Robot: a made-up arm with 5 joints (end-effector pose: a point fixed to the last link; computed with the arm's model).
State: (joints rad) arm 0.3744 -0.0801 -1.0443 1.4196 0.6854
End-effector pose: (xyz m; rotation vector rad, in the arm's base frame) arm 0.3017 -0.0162 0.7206 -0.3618 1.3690 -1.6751
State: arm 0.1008 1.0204 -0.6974 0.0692 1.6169
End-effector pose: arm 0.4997 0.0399 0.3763 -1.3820 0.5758 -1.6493
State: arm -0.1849 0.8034 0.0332 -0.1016 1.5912
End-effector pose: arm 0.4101 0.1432 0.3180 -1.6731 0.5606 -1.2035
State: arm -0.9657 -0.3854 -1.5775 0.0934 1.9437
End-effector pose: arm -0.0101 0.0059 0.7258 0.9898 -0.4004 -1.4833
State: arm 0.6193 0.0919 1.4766 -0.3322 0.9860
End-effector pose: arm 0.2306 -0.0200 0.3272 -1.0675 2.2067 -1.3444
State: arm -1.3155 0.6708 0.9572 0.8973 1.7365
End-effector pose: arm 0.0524 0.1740 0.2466 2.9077 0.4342 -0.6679
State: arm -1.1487 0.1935 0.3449 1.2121 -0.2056
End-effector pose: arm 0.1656 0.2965 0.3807 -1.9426 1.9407 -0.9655
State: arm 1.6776 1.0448 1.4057 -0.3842 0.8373
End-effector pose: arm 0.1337 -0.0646 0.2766 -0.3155 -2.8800 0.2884
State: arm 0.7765 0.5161 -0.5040 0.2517 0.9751
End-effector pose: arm 0.3989 -0.2146 0.5039 -0.4140 1.3629 -2.1302
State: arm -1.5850 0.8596 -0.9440 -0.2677 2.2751
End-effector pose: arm 0.0010 0.4038 0.4835 -0.3564 -0.9554 -0.7674
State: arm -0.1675 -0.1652 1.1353 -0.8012 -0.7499
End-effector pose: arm 0.2647 0.0848 0.3820 0.5280 1.8854 -0.3805
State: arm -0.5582 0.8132 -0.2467 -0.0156 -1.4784
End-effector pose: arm 0.3650 0.2452 0.3336 0.6915 2.5875 0.0441
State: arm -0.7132 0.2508 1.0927 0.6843 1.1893
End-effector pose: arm 0.1786 0.1757 0.2907 -2.7351 0.9642 -0.1928
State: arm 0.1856 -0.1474 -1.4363 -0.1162 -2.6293
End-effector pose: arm 0.1744 0.0656 0.7444 0.2361 0.6877 1.7824
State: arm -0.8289 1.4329 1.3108 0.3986 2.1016
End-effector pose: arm 0.0306 0.0654 0.2789 2.4017 -0.1559 -1.5059
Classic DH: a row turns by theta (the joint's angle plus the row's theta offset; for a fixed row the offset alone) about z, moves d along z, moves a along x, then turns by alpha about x. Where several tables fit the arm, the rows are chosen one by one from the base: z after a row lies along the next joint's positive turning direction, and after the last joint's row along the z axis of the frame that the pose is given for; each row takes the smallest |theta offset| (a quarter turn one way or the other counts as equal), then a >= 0, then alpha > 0; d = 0 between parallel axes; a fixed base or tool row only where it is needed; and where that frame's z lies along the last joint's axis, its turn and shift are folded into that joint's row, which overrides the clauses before.
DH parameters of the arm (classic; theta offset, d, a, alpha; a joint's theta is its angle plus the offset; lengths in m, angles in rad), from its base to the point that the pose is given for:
base (fixed): 0.128 0 0.0854 3.1416
joint 1: 0.128 -0.3826 0.0566 1.5708
joint 2: -1.3204 0 0.1513 0
joint 3: 1.4035 0 0.1867 0
joint 4: 1.4877 0.0608 -0.0197 -1.5708
joint 5: 0.3843 -0.0052 -0.0024 -2.4147
tool (fixed): -0.1774 0.0275 0 0

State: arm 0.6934 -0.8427 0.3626 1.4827 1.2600
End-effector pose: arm 0.2721 -0.0609 0.5789 -1.2037 1.8643 -1.5722
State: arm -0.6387 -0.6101 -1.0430 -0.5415 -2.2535
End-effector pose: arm 0.0364 0.0546 0.7309 -0.1694 0.2044 2.2557
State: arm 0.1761 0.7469 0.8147 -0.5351 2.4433
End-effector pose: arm 0.2984 0.0530 0.2684 -2.2996 0.1205 -0.9557
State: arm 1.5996 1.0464 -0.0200 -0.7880 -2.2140
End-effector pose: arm 0.1389 -0.3015 0.2517 2.5119 0.0105 0.2108
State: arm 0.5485 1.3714 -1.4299 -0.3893 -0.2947
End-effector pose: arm 0.4546 -0.1649 0.4028 0.8186 0.9569 -1.1136
